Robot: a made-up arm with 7 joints.
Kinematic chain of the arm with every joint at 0, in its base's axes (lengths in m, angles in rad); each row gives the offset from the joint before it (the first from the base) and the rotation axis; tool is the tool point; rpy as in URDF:
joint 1: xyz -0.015 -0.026 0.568 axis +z
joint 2: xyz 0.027 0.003 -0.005 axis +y
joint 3: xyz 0 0.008 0.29 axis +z
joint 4: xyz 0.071 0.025 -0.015 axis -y
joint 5: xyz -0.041 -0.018 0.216 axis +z
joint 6: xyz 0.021 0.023 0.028 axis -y
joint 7: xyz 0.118 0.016 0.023 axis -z
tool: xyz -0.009 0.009 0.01 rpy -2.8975 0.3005 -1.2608
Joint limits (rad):
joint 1: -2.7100..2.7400
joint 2: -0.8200..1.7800
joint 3: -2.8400..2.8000
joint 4: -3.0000..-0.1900
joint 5: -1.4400..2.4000
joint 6: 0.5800..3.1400
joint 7: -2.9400..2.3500
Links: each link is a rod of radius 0.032 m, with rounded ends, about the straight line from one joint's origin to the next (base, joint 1, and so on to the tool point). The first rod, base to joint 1, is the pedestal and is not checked.
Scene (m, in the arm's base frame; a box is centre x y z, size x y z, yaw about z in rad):
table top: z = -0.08
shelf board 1: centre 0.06 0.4 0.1 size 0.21 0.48 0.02 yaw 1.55
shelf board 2: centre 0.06 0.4 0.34 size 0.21 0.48 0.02 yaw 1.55
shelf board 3: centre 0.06 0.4 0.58 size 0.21 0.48 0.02 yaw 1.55
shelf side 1: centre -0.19 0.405 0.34 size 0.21 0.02 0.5 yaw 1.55
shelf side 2: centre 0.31 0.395 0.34 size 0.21 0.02 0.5 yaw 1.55
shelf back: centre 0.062 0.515 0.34 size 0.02 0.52 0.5 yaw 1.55
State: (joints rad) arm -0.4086 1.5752 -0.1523 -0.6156 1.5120 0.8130 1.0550
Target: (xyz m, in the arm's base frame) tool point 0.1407 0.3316 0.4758
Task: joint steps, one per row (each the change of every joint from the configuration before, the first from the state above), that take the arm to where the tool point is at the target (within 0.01 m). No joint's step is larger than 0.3 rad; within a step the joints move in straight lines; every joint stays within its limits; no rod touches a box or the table.
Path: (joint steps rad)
1: -0.0101 -0.0435 0.1350 -0.2863 -0.1074 -0.0333 0.0022
2: -0.0102 -0.0436 0.1350 -0.2863 -0.1073 -0.0333 0.0021
3: -0.0101 -0.0435 0.1350 -0.2864 -0.1074 -0.0333 0.0022
4: -0.0101 -0.0436 0.1350 -0.2863 -0.1073 -0.0332 0.0022
5: -0.0101 -0.0435 0.1349 -0.2863 -0.1074 -0.0333 0.0022
6: -0.0102 -0.0436 0.1350 -0.2863 -0.1073 -0.0333 0.0021
7: -0.0101 -0.0435 0.1350 -0.2864 -0.1074 -0.0333 0.0022
8: 0.2041 0.0547 0.0787 0.1934 0.0964 0.0000 0.0054
9: 0.2041 0.0548 0.0787 0.1934 0.0964 0.0000 0.0055

